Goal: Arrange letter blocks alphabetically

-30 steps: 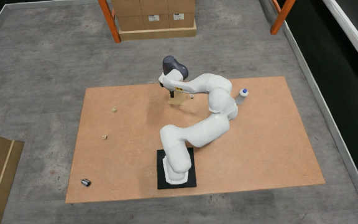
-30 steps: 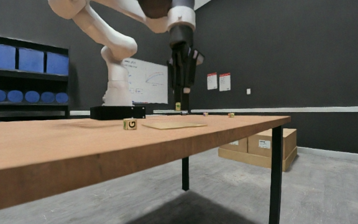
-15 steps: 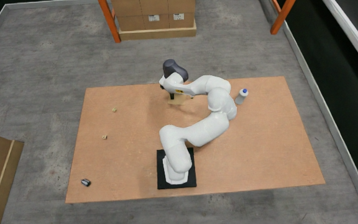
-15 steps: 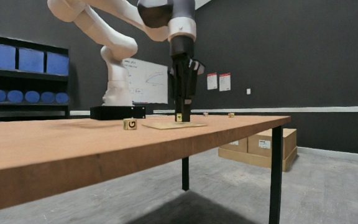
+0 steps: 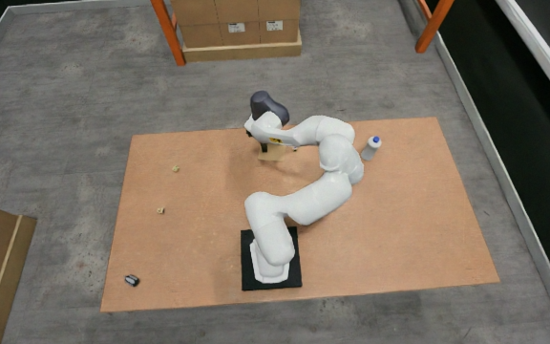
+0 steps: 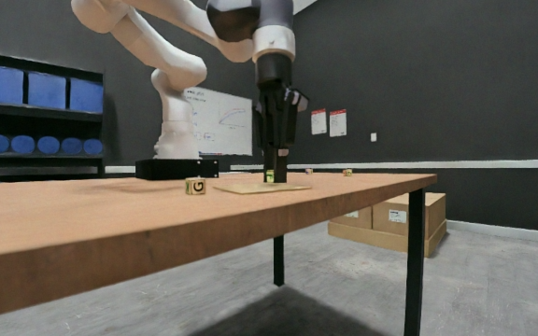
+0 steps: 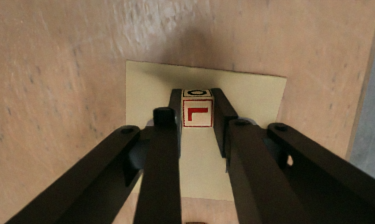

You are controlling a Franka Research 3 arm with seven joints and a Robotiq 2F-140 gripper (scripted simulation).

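My hand is 40 mm to the left of the pale yellow mat and 40 mm above it. Also, from my hand: block 470 mm to the left, 110 mm behind, 30 mm below; then white bottle 550 mm to the right, 50 mm behind, 40 mm above; then black object 660 mm behind, 610 mm to the left, 30 mm below.
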